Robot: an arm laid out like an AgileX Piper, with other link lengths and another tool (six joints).
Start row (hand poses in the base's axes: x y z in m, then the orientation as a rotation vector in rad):
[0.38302, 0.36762, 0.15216, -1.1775, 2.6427, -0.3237]
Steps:
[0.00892, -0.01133, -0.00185, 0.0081, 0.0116, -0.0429]
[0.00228, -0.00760, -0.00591, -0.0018, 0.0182, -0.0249]
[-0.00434, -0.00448, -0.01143, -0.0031, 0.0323, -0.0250]
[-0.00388, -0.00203, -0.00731, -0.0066, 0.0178, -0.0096]
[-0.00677, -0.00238, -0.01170, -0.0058, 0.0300, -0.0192]
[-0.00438, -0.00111, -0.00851, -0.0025, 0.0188, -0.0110]
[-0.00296, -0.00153, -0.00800, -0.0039, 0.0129, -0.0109]
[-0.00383, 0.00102, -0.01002, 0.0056, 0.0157, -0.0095]
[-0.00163, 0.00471, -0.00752, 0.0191, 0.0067, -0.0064]
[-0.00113, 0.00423, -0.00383, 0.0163, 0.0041, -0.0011]
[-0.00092, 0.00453, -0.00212, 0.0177, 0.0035, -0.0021]
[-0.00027, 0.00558, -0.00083, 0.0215, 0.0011, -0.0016]
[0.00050, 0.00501, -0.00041, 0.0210, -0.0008, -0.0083]
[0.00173, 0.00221, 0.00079, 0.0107, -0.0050, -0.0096]
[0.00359, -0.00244, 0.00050, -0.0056, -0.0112, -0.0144]
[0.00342, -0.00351, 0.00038, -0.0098, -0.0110, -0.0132]
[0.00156, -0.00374, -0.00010, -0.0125, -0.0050, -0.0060]
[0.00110, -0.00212, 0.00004, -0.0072, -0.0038, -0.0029]
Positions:
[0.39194, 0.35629, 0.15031, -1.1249, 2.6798, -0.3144]
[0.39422, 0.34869, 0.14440, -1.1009, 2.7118, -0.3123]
[0.38988, 0.34421, 0.13297, -1.0829, 2.7562, -0.3053]
[0.38600, 0.34218, 0.12566, -1.0795, 2.7787, -0.3077]
[0.37923, 0.33980, 0.11396, -1.0681, 2.8178, -0.3045]
[0.37485, 0.33869, 0.10545, -1.0619, 2.8415, -0.3007]
[0.37189, 0.33716, 0.09745, -1.0532, 2.8601, -0.3015]
[0.36806, 0.33818, 0.08743, -1.0460, 2.8789, -0.2870]
[0.36643, 0.34289, 0.07991, -1.0369, 2.8855, -0.2563]
[0.36530, 0.34712, 0.07608, -1.0345, 2.8869, -0.2306]
[0.36438, 0.35165, 0.07396, -1.0301, 2.8879, -0.2032]
[0.36411, 0.35723, 0.07313, -1.0248, 2.8854, -0.1713]
[0.36461, 0.36224, 0.07272, -1.0092, 2.8848, -0.1416]
[0.36634, 0.36445, 0.07351, -0.9919, 2.8831, -0.1290]
[0.36993, 0.36201, 0.07401, -0.9684, 2.8818, -0.1433]
[0.37335, 0.35850, 0.07439, -0.9474, 2.8807, -0.1634]
[0.37491, 0.35476, 0.07429, -0.9392, 2.8816, -0.1842]
[0.37601, 0.35264, 0.07433, -0.9349, 2.8809, -0.1965]

